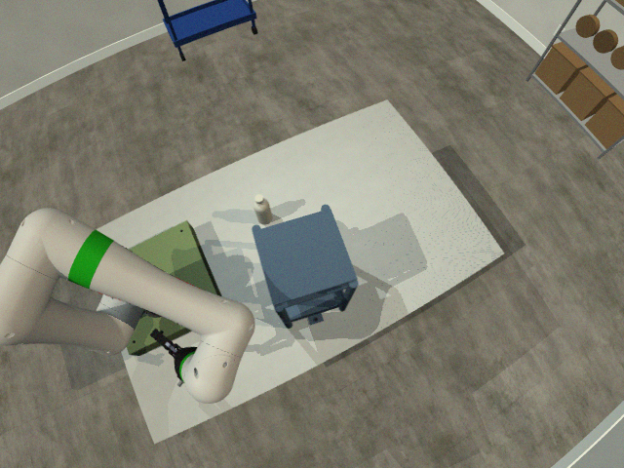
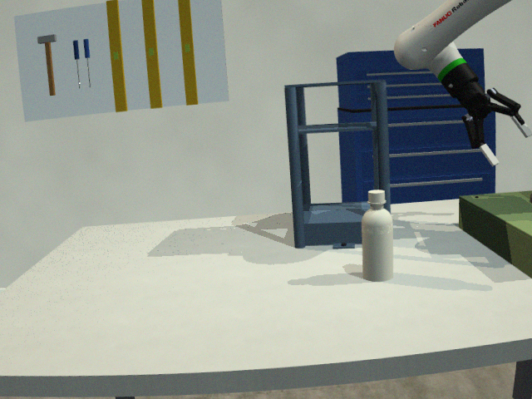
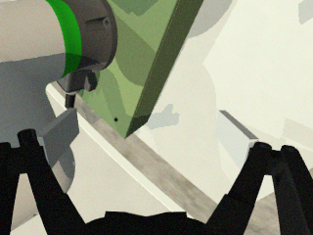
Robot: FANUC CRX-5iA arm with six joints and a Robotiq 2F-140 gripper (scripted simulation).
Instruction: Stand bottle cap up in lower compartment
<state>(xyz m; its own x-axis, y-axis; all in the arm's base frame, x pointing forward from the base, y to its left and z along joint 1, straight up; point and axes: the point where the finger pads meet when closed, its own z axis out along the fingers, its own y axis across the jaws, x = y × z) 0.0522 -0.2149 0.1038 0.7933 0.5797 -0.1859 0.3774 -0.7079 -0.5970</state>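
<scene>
Right now the bottle is 41 cm to the left of my hand, 41 cm ahead of it and 8 cm below it. Also, from my hand: shelving unit: 47 cm ahead, 9 cm to the left.
</scene>
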